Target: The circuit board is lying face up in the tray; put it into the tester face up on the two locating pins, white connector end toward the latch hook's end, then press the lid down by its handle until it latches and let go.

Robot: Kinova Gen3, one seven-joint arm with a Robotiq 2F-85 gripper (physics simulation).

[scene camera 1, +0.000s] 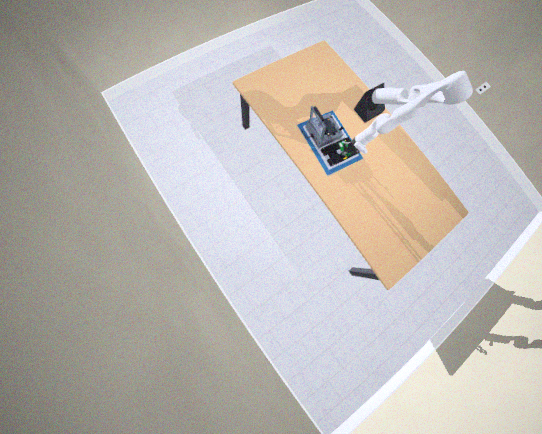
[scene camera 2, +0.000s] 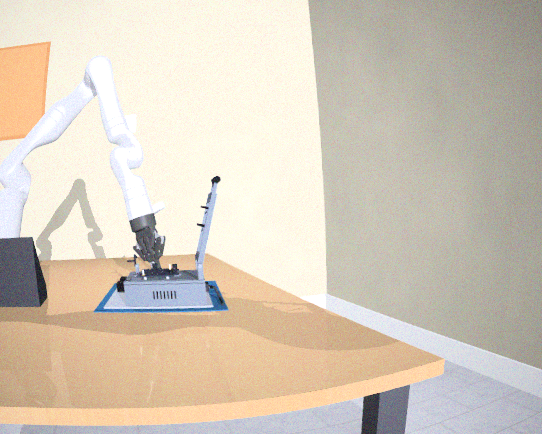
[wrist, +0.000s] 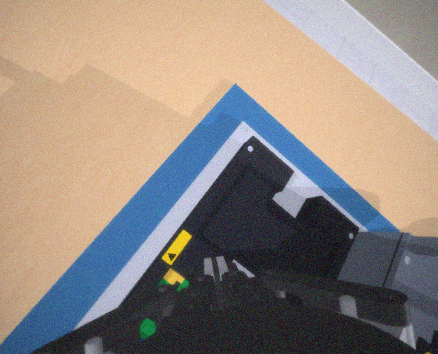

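Pixels of known places: gripper, fingertip midpoint: (scene camera 1: pixel 342 154) (wrist: pixel 215 271); arm's base at its link origin: (scene camera 1: pixel 376 96) (scene camera 2: pixel 2 255).
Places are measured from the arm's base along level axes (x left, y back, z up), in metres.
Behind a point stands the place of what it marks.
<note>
The grey tester (scene camera 2: pixel 163 294) {x -0.149, y -0.404, z -0.091 m} stands on a blue mat (scene camera 1: pixel 329 170) {x 0.155, y -0.592, z -0.120 m} (scene camera 2: pixel 220 304) {x -0.165, y -0.527, z -0.120 m} (wrist: pixel 147 211) {x 0.195, y -0.479, z -0.120 m}. Its lid (scene camera 1: pixel 320 125) {x -0.058, y -0.554, z 0.082 m} (scene camera 2: pixel 205 228) {x -0.163, y -0.506, z 0.044 m} is raised almost upright, with the black handle knob (scene camera 2: pixel 216 179) {x -0.142, y -0.542, z 0.145 m} at the top. The green circuit board (scene camera 1: pixel 347 149) lies flat in the black bed beside the lid; in the wrist view only small green patches of it (wrist: pixel 147 328) {x 0.161, y -0.407, z -0.102 m} show. My gripper (scene camera 1: pixel 354 145) (scene camera 2: pixel 155 263) (wrist: pixel 215 271) {x 0.135, y -0.457, z -0.088 m} is shut with nothing between the fingers. Its tips are low, right over the board. I cannot tell whether they touch it or whether the board sits on the pins.
A yellow label with a black arrow (wrist: pixel 176 246) {x 0.166, y -0.463, z -0.094 m} sits on the black bed. The wooden table (scene camera 1: pixel 398 215) {x 0.679, y -0.449, z -0.122 m} (scene camera 2: pixel 269 366) {x -0.620, y -0.438, z -0.122 m} (wrist: pixel 112 105) {x 0.260, y -0.548, z -0.122 m} stands on a pale tiled floor. The arm's dark base (scene camera 1: pixel 369 105) {x 0.013, y -0.077, z -0.024 m} is at the table's far edge.
</note>
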